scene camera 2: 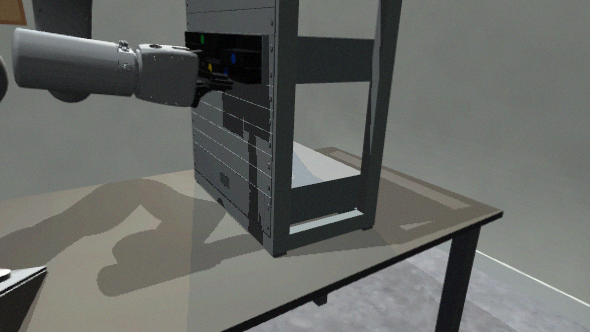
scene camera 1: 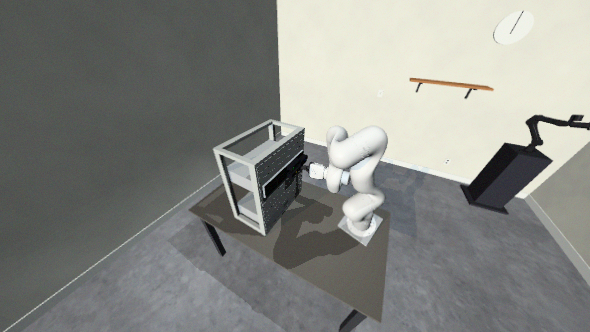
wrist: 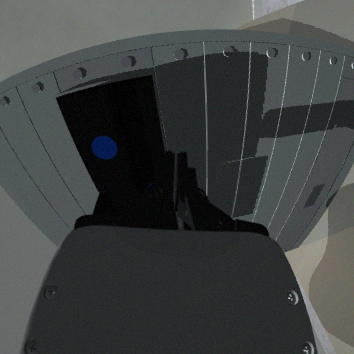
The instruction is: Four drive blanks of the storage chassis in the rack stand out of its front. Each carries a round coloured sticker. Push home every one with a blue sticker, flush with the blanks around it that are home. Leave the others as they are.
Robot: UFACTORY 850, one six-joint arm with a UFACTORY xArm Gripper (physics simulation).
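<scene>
The storage chassis (scene camera 1: 266, 190) (scene camera 2: 265, 50) is a black band across the rack front. In scene camera 2, its upper blue-stickered blank (scene camera 2: 233, 58) stands out at the right; this sticker also shows in the wrist view (wrist: 104, 147). The lower blue sticker (scene camera 2: 226, 71) (wrist: 149, 185) is partly hidden by the fingers. A green sticker (scene camera 2: 202, 38) is at upper left, a yellow sticker (scene camera 2: 210, 67) beside the fingers. My gripper (scene camera 2: 231, 84) (wrist: 174, 165) is shut and empty, its tips at the chassis's lower row by the lower blue blank. Contact and that blank's depth are unclear.
The rack (scene camera 1: 257, 200) (scene camera 2: 283, 150) stands on the table (scene camera 1: 330, 270) (scene camera 2: 225, 295), with grey panels above and below the chassis. The arm (scene camera 1: 367, 175) reaches in from the rack's front. A wall shelf (scene camera 1: 450, 84) and a dark cabinet (scene camera 1: 507, 175) stand apart from the table.
</scene>
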